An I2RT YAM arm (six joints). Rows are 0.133 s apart.
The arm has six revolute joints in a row. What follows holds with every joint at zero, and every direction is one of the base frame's.
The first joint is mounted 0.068 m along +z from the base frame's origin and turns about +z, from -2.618 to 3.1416 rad.
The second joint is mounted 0.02 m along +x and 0.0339 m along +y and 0.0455 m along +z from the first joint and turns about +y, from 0 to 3.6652 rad.
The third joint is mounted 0.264 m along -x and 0.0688 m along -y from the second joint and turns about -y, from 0 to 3.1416 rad.
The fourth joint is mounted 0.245 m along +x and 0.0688 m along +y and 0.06 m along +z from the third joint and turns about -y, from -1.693 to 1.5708 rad.
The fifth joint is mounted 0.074 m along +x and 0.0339 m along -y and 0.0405 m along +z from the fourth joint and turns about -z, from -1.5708 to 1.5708 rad.
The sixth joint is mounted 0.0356 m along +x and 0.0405 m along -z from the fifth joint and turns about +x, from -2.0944 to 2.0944 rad.
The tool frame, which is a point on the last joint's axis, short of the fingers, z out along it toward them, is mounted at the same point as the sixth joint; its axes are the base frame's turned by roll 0, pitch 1.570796 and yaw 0 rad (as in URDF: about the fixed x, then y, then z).
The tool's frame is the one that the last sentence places.
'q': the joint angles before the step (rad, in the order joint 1, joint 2, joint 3, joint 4, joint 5, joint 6). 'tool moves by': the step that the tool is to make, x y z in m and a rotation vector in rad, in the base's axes. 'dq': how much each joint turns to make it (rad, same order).
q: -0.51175, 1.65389, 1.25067, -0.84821, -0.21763, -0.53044
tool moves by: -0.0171, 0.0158, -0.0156, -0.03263, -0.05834, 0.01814
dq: 0.01791, -0.09629, -0.17316, 0.14363, 0.00037, -0.00040
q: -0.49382, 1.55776, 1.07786, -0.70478, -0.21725, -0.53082
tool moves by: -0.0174, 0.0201, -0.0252, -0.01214, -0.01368, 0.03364
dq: 0.03457, -0.07092, -0.17442, 0.12103, 0.00452, -0.00090
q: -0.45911, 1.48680, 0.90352, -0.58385, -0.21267, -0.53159
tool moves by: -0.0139, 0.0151, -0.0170, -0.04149, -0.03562, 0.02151
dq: 0.03175, -0.06485, -0.13793, 0.12306, 0.02445, 0.00008
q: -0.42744, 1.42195, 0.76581, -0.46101, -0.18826, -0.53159
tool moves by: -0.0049, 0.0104, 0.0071, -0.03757, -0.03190, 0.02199
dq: 0.03305, -0.06221, -0.02794, 0.00997, 0.02435, -0.00012
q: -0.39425, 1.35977, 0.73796, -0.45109, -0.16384, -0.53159
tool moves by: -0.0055, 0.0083, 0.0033, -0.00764, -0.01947, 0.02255
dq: 0.02286, -0.04688, -0.02535, -0.00055, -0.00001, 0.00037
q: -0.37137, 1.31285, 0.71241, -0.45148, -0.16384, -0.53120
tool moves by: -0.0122, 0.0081, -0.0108, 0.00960, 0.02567, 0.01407
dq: 0.01365, -0.03501, -0.06413, 0.00164, -0.00005, -0.00047
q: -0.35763, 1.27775, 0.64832, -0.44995, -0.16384, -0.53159
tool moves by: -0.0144, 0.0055, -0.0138, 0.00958, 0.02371, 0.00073
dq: 0.00040, -0.03462, -0.07668, 0.01650, -0.00076, 0.00002
